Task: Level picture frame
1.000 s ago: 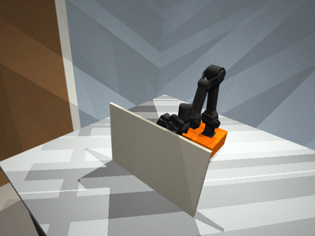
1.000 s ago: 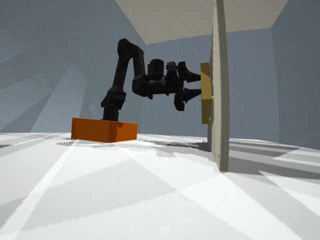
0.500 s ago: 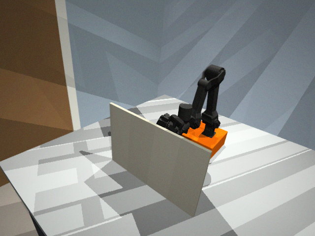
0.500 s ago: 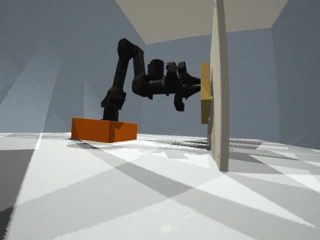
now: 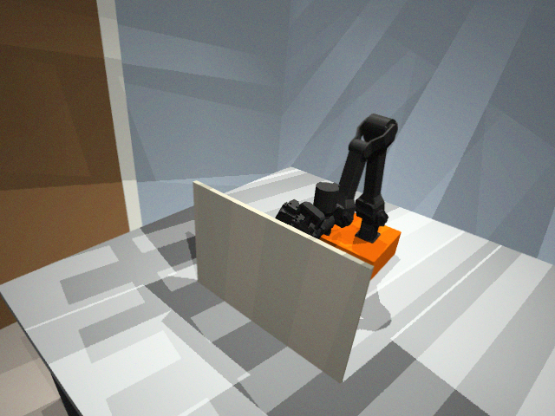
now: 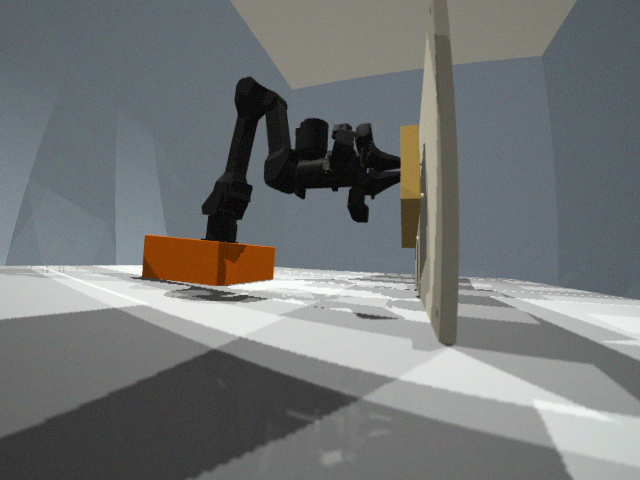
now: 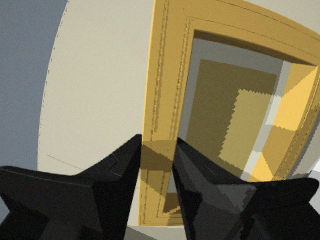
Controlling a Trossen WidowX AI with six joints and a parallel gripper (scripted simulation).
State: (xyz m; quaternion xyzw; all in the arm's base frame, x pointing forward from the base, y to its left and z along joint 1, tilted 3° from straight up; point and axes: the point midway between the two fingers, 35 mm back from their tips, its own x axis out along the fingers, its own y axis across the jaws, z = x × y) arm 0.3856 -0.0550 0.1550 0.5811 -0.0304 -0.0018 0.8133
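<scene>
The yellow picture frame lies 20 mm to the right of my gripper tip and 50 mm below it. From my gripper tip the other things lie so: wall panel: 20 mm ahead, 10 mm to the right, 60 mm below.
</scene>
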